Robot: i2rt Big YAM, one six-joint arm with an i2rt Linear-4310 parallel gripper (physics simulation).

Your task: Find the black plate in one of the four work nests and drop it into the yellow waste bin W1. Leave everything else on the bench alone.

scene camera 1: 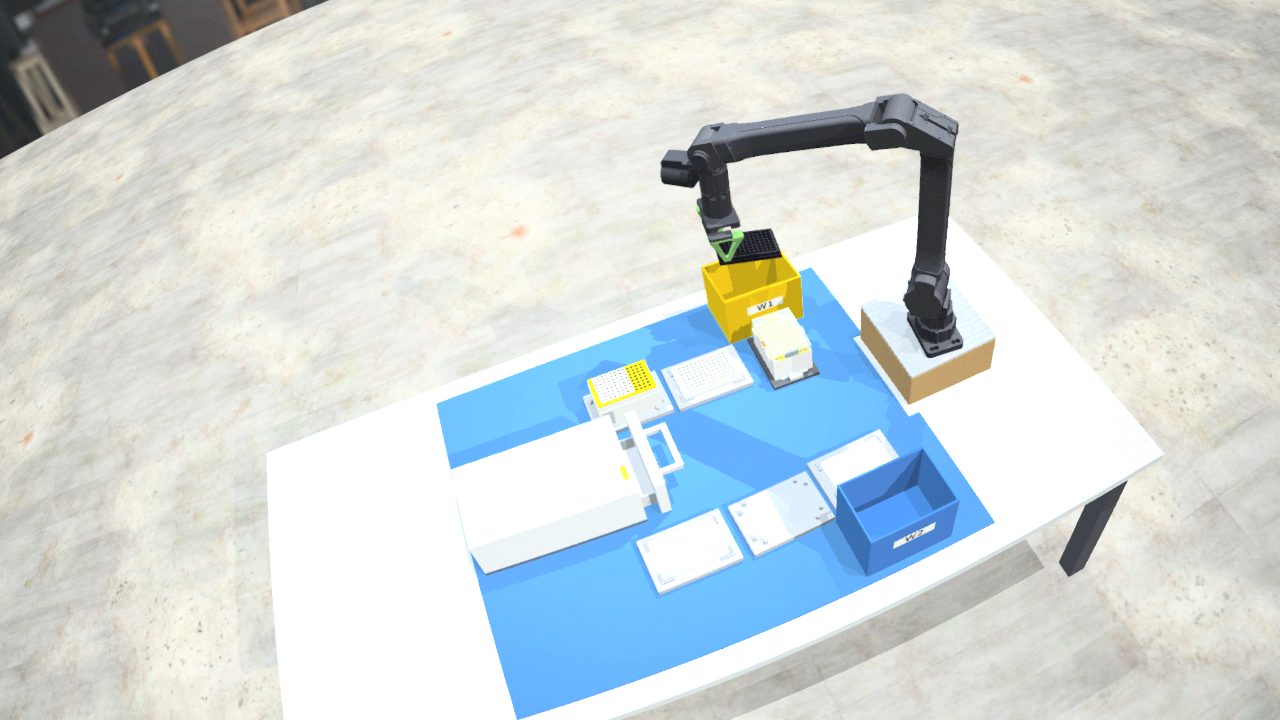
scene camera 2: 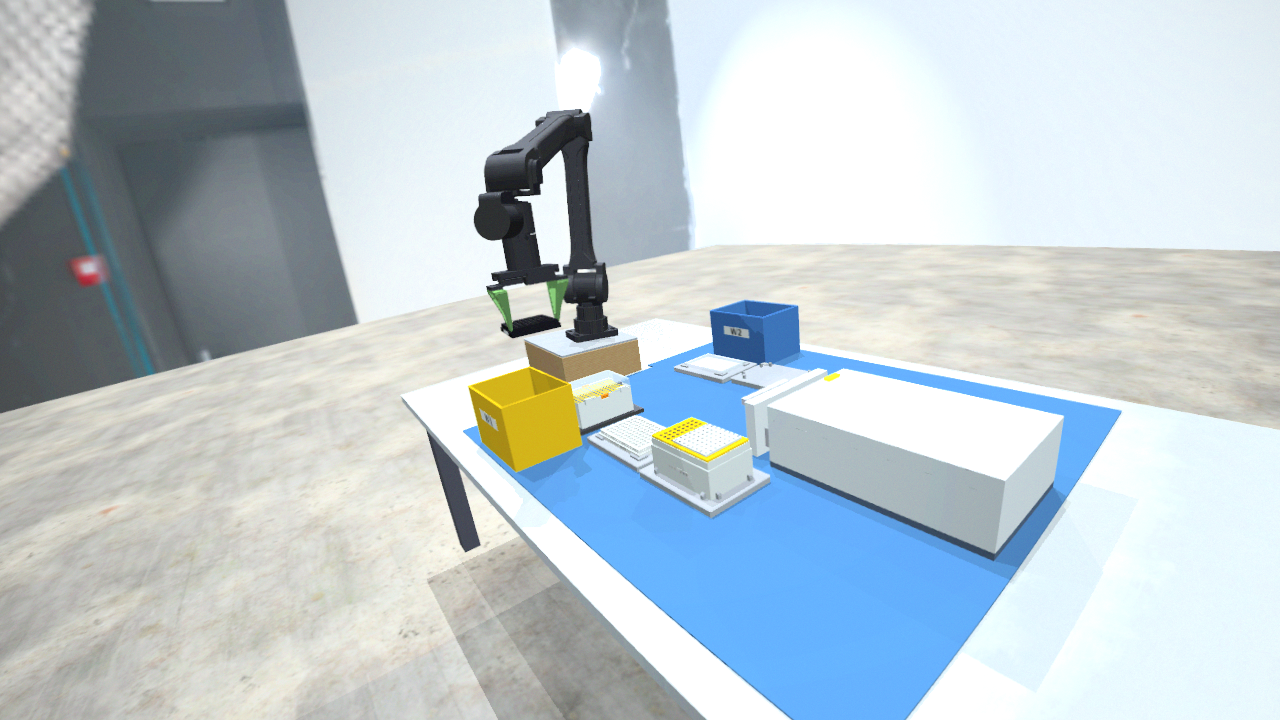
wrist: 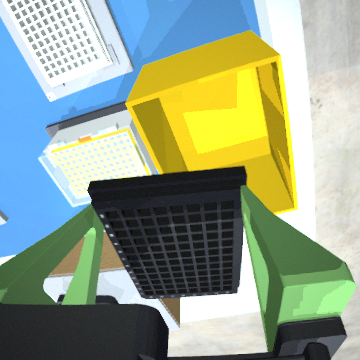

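Where they show: gripper, fingertip midpoint: [scene camera 1: 722,248] [scene camera 2: 534,326] [wrist: 167,201]; arm's base, origin of the base link: [scene camera 1: 934,332] [scene camera 2: 591,335].
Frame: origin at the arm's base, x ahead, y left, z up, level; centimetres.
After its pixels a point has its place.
The black plate [scene camera 1: 759,244] {y -23.0, x 30.3, z 13.7 cm} [scene camera 2: 535,325] {y -24.4, x 38.7, z 14.2 cm} [wrist: 175,240] {y -24.2, x 34.7, z 14.0 cm} is roughly level, a grid of wells on its top. My gripper [scene camera 1: 723,246] {y -24.3, x 37.7, z 13.8 cm} [scene camera 2: 534,325] {y -24.3, x 37.7, z 13.8 cm} [wrist: 167,201] {y -24.3, x 37.7, z 13.8 cm} is shut on it, with a green finger at each side. Both hang in the air, higher than the yellow bin W1 [scene camera 1: 726,304] {y -20.4, x 39.3, z 2.3 cm} [scene camera 2: 537,429] {y -28.2, x 40.7, z -3.3 cm} [wrist: 210,65] {y -28.1, x 40.7, z 0.0 cm}. In the wrist view the plate's far edge overlaps the bin's near left part, and the rest of the opening shows beyond it. In the scene camera 1 view the plate appears over the bin's back rim. The visible part of the bin's inside holds no object.
A clear-lidded tip box [scene camera 1: 783,335] {y -11.5, x 29.8, z -1.7 cm} [scene camera 2: 604,402] {y -12.6, x 34.2, z -4.9 cm} [wrist: 100,160] {y -14.0, x 31.7, z -1.6 cm} stands close beside W1. A white plate [scene camera 1: 707,376] {y -10.8, x 46.8, z -7.0 cm} [scene camera 2: 631,434] {y -13.5, x 47.0, z -6.9 cm} [wrist: 55,40] {y -12.0, x 45.0, z -6.8 cm} and a yellow-topped rack [scene camera 1: 622,385] {y -9.4, x 64.0, z -1.8 cm} [scene camera 2: 702,443] {y -11.7, x 67.0, z -1.7 cm} sit further along. The blue bin W2 [scene camera 1: 859,537] {y 39.1, x 31.0, z -1.4 cm} [scene camera 2: 774,335] {y 33.7, x 31.7, z -2.6 cm} and a white machine [scene camera 1: 546,492] {y 14.2, x 81.8, z 0.8 cm} [scene camera 2: 913,447] {y 3.2, x 89.5, z 0.8 cm} stand apart.
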